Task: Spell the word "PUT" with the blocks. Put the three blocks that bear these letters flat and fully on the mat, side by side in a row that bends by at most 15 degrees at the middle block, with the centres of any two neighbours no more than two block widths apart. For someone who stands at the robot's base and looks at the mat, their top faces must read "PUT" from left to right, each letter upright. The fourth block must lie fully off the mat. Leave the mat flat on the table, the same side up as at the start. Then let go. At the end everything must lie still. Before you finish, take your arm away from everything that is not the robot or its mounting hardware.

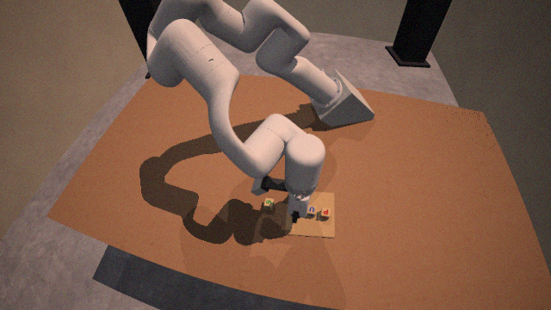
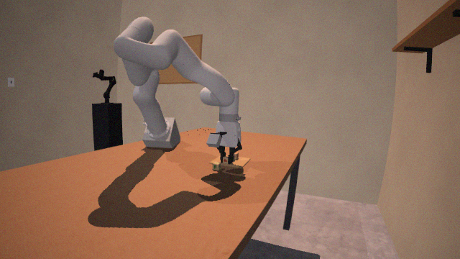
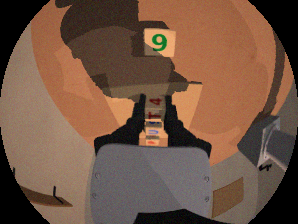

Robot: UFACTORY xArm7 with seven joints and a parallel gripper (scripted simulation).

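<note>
The T block is 1 cm below my hand. Also, from my hand: tan mat: 1 cm ahead, 4 cm to the left, 2 cm below; P block: 2 cm ahead, 8 cm to the left, 1 cm below.
</note>
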